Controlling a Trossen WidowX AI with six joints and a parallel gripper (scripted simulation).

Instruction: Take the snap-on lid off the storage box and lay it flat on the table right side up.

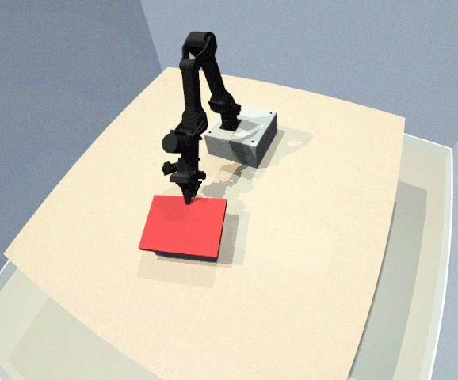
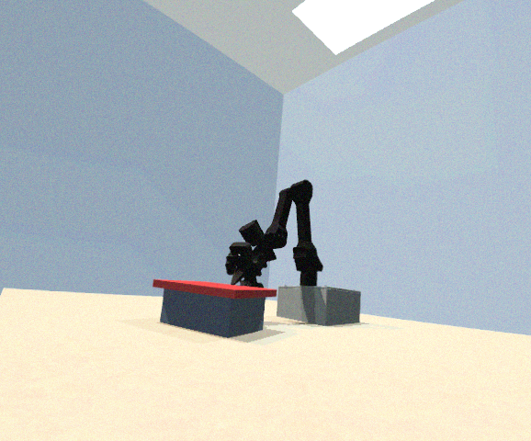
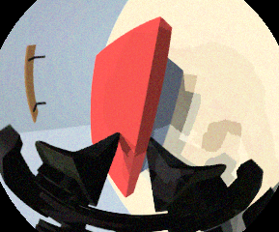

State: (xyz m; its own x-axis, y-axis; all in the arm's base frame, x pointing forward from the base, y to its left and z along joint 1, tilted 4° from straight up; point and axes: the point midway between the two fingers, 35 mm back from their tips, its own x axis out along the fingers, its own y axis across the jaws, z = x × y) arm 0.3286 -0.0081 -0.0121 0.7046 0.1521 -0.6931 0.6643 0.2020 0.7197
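Right now my gripper tip is 70 mm short of the red lid, 20 mm to the right of it and 10 mm below it. Round my gripper tip: storage box (80 mm ahead, 40 mm below, 20 mm to the left).
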